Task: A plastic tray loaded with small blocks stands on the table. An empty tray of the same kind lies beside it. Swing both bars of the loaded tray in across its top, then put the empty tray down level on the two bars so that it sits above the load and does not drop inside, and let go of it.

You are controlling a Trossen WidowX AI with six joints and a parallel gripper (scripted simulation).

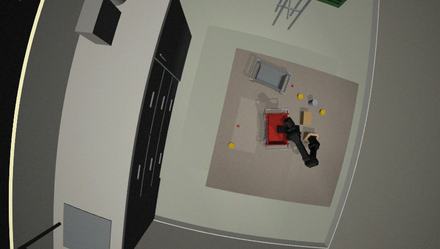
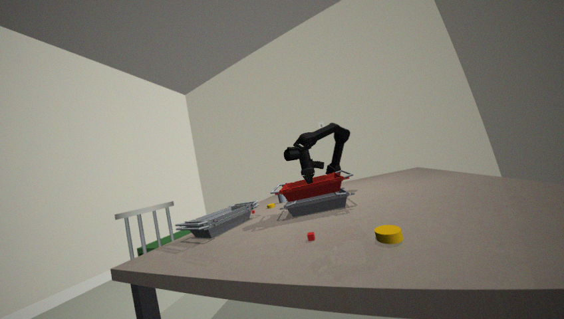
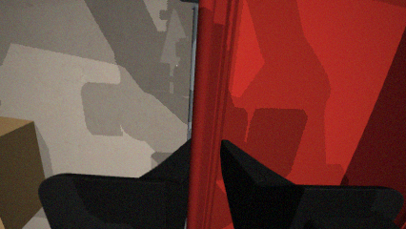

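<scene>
Now: the red tray 7 cm ahead of my gripper tip, 1 cm to the left of it and 3 cm above it. The rest, counted from my gripper tip: red cube (38 cm ahead, 4 cm to the left, 8 cm below); then box (22 cm behind, 13 cm to the right, 6 cm below).
</scene>
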